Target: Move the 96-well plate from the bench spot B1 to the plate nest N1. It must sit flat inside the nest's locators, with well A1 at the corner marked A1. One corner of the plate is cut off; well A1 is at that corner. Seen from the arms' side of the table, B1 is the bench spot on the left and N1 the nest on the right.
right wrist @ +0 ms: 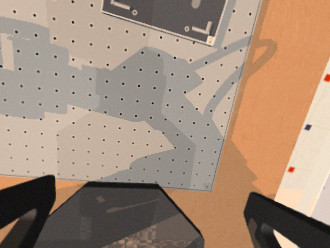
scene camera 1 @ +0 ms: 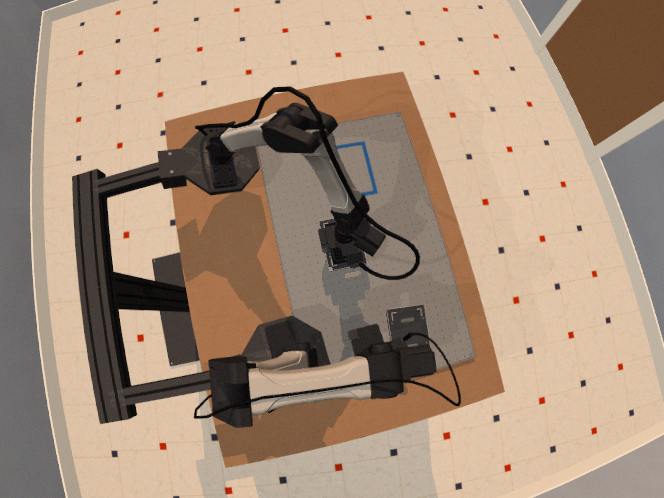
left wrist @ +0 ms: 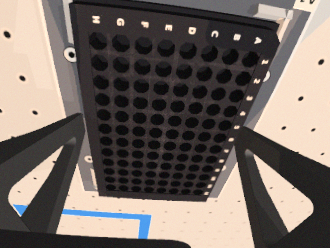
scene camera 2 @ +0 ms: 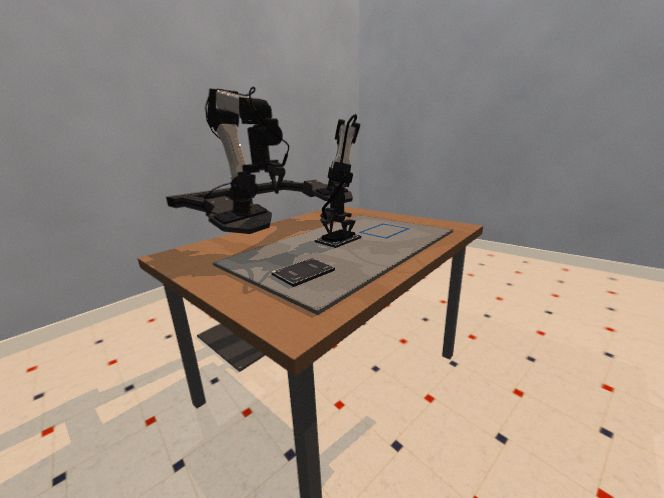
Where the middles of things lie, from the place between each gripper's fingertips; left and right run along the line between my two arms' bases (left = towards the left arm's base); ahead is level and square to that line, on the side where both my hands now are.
I see the black 96-well plate [left wrist: 155, 131] right at my left hand [scene camera 1: 342, 241]. Also, from my left hand: nest N1 [scene camera 2: 302, 269] (90 mm ahead, 330 mm to the right, 20 mm below).
Now: the black 96-well plate 310 mm to the left of my right hand [scene camera 2: 265, 195], 220 mm below it and 70 mm ahead of it. The rest, counted from my right hand: nest N1 (240 mm below, 160 mm ahead, 20 mm to the right).
